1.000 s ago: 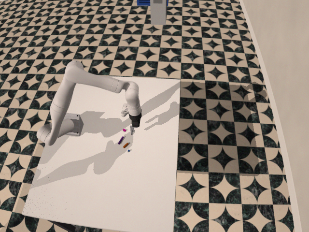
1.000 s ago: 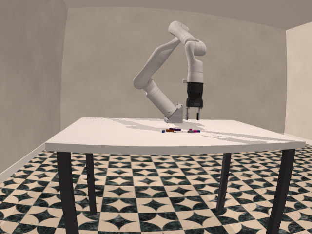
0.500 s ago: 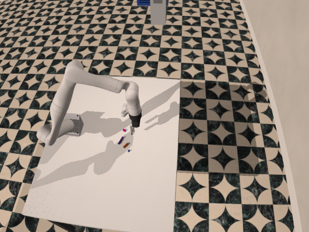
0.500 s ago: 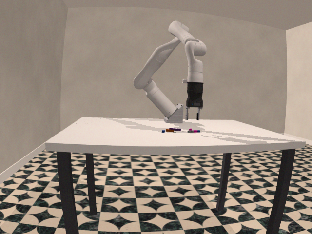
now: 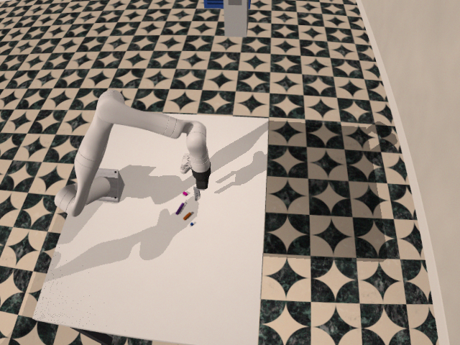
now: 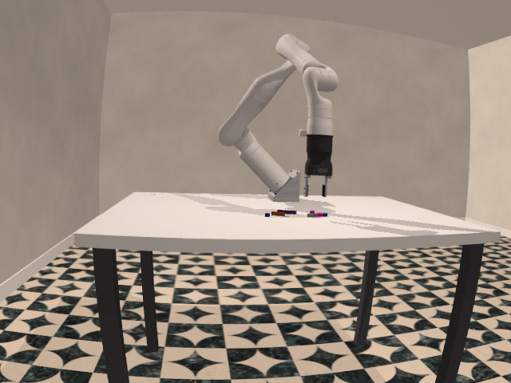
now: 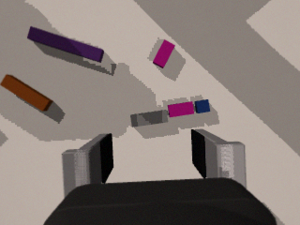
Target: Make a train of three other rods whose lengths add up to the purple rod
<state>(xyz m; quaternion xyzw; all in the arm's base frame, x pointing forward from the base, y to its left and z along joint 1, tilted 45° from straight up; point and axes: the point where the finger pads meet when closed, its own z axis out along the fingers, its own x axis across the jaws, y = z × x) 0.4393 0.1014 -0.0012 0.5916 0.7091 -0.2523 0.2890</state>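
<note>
The grey rod is 8 cm below my hand and 2 cm behind it. Round my hand: purple rod 8 cm to the right, 8 cm below, 7 cm behind; then orange rod 11 cm to the right, 8 cm below, 3 cm behind.
</note>
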